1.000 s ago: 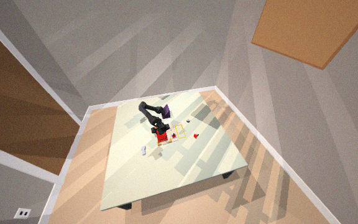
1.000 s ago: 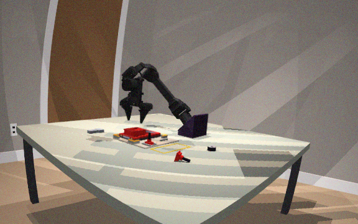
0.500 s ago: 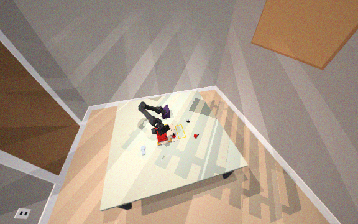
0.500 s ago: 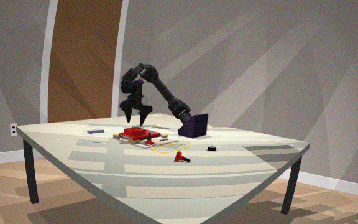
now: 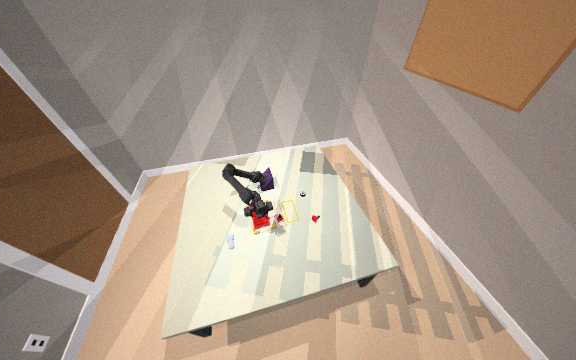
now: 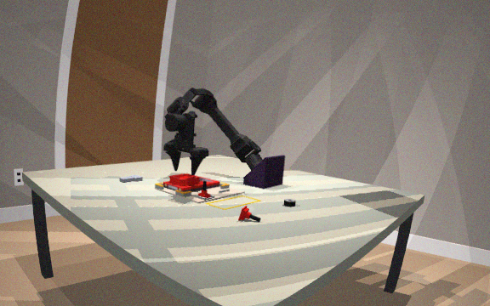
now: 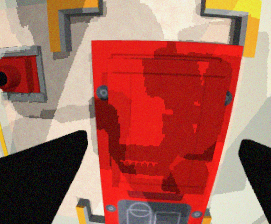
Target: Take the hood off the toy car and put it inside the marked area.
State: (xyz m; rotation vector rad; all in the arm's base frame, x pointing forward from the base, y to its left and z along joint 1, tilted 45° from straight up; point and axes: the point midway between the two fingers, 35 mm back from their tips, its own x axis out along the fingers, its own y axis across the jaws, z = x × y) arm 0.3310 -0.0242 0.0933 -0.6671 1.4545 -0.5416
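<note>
The red hood is 20 mm below my gripper tip.
</note>
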